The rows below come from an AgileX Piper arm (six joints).
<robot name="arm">
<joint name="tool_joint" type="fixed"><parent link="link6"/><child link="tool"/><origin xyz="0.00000 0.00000 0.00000" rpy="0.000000 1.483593 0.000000"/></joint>
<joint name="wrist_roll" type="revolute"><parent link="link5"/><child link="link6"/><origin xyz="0.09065 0.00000 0.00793" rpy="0.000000 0.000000 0.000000"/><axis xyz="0.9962 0 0.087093"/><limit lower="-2.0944" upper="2.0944"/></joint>
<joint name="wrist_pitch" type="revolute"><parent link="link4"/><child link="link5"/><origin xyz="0.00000 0.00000 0.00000" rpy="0.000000 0.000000 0.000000"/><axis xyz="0 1 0"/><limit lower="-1.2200" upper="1.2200"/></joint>
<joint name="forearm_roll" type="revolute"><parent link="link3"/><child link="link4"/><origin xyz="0.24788 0.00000 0.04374" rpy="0.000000 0.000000 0.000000"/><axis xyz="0.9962 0 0.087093"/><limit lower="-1.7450" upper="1.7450"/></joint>
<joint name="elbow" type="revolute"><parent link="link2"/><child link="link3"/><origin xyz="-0.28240 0.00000 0.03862" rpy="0.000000 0.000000 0.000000"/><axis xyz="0 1 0"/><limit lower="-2.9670" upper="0.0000"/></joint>
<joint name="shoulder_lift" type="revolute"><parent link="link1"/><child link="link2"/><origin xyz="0.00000 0.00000 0.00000" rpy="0.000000 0.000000 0.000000"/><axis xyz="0 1 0"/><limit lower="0.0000" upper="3.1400"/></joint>
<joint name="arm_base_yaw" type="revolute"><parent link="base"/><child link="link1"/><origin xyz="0.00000 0.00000 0.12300" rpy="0.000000 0.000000 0.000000"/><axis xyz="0 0 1"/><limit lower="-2.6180" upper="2.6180"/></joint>
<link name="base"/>
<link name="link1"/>
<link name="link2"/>
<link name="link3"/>
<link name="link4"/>
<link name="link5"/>
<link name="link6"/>
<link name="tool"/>
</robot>
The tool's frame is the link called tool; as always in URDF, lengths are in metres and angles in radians.
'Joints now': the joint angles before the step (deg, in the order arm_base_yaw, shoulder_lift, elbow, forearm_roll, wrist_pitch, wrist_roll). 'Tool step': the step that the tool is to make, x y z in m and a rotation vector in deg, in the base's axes. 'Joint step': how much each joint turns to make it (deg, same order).
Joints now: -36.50, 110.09, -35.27, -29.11, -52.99, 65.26
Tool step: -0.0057, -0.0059, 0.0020, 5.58, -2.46, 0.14
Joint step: -2.69, 0.00, 0.01, -5.21, -2.18, 7.82
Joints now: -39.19, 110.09, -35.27, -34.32, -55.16, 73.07
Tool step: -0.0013, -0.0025, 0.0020, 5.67, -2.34, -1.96
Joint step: -0.69, -0.01, 0.01, -0.31, -1.38, 6.28
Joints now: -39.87, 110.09, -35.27, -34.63, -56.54, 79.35
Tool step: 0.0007, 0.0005, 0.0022, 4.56, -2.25, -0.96
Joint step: 0.00, -0.01, 0.00, -0.11, -1.46, 5.02
